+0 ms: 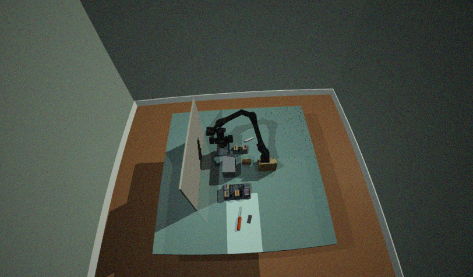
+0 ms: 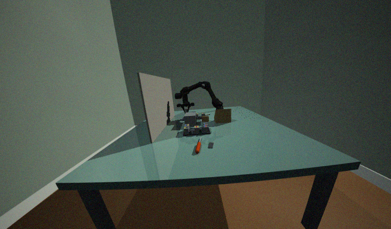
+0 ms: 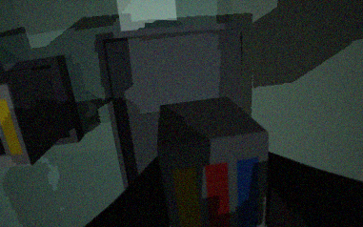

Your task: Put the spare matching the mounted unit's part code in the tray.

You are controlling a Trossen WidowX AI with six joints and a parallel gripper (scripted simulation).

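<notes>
Right now the tray is 10 mm behind my gripper tip and 70 mm below it. From my gripper tip the other things lie so: mounted unit: 80 mm behind, 190 mm to the left, 20 mm below; then white stick: 220 mm behind, 110 mm to the right, 70 mm below; then spare block: 20 mm above.
</notes>
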